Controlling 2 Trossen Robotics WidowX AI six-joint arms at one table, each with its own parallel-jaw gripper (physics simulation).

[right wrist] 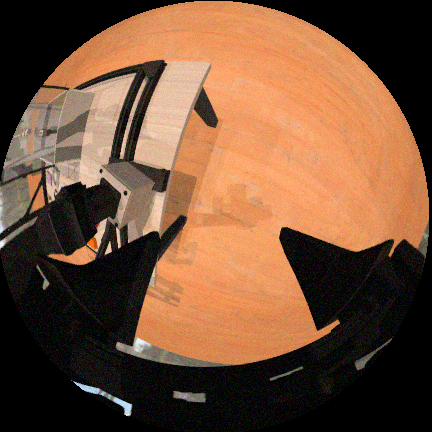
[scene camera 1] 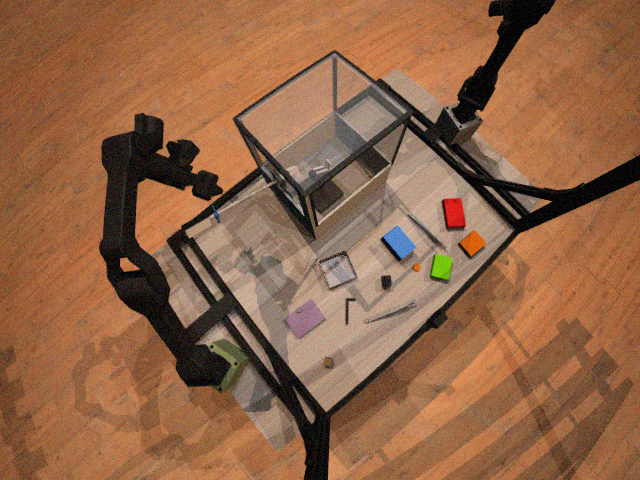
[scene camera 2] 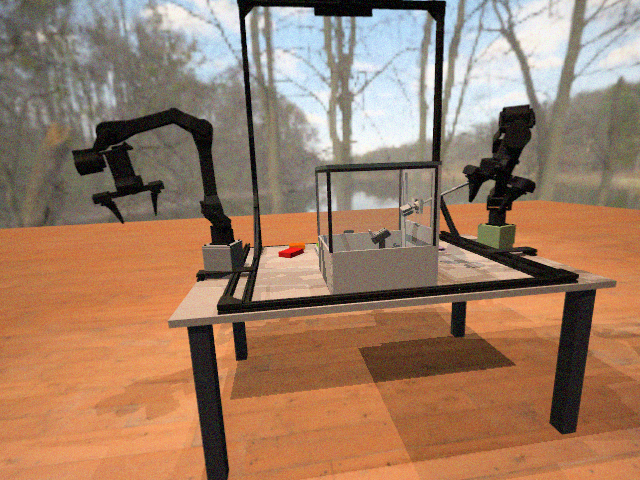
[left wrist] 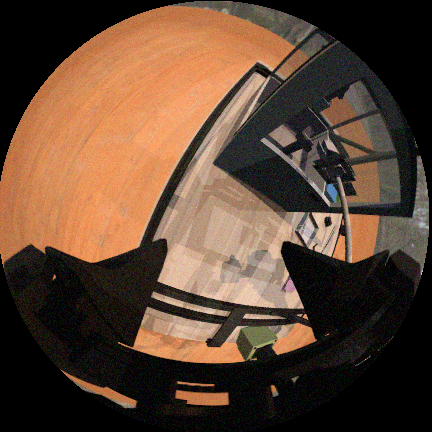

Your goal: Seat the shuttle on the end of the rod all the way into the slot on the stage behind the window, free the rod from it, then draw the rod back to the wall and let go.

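Seen in the pictures: left gripper, fingertip midpoint: (scene camera 2: 483, 207) (left wrist: 226, 246); right gripper, fingertip midpoint: (right wrist: 221, 235) (scene camera 2: 140, 219); left arm's base, link origin: (scene camera 1: 216, 367) (scene camera 2: 496, 224) (left wrist: 261, 350); right arm's base, link origin: (right wrist: 107, 197) (scene camera 1: 463, 113) (scene camera 2: 222, 242).
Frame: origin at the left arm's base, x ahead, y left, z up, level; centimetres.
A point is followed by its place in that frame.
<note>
The rod (scene camera 1: 242, 195) @(x 41.6, y 11.8, z 16.7 cm) (scene camera 2: 450, 190) @(x 41.0, y 12.2, z 16.6 cm) (left wrist: 346, 220) @(x 43.7, y 11.4, z 15.5 cm) slants through the window side of the glazed box (scene camera 1: 284, 86) @(x 67.7, y 15.4, z 25.4 cm) (scene camera 2: 377, 166) @(x 71.3, y 15.4, z 24.6 cm), its blue-marked outer end (scene camera 1: 216, 213) @(x 34.8, y 13.6, z 19.5 cm) outside. The pale shuttle (scene camera 2: 408, 208) @(x 54.9, y 8.9, z 11.8 cm) is at its inner end, above and apart from the dark stage (scene camera 2: 380, 236). The slot is too small to make out. My left gripper (scene camera 2: 487, 200) @(x 40.4, y 23.9, z 12.2 cm) (left wrist: 226, 246) @(x 40.4, y 23.9, z 12.2 cm) is open and empty, beside the rod's outer part; one finger hides the rod's near end in the left wrist view. My right gripper (scene camera 2: 139, 218) @(x 129.1, y -25.8, z 11.7 cm) (right wrist: 221, 235) @(x 129.1, y -25.8, z 11.7 cm) is open and empty, off the table's side, far from the box.
On the table lie a blue block (scene camera 1: 398, 242) @(x 57.1, y -26.2, z -5.6 cm), a red block (scene camera 1: 454, 212) @(x 76.0, y -38.1, z -7.6 cm), an orange block (scene camera 1: 471, 243) @(x 69.3, y -47.1, z -7.6 cm), a green block (scene camera 1: 442, 267) @(x 57.6, y -41.9, z -7.7 cm), a small tray (scene camera 1: 323, 273) @(x 38.1, y -11.0, z -7.6 cm), a purple pad (scene camera 1: 305, 318) @(x 23.6, y -13.2, z -8.7 cm), tweezers (scene camera 1: 390, 313) @(x 37.4, y -33.9, z -7.7 cm) and a hex key (scene camera 1: 347, 312) @(x 31.5, y -23.1, z -9.1 cm). Black rails (scene camera 2: 336, 301) @(x 85.7, y 17.3, z -8.9 cm) edge the table.
</note>
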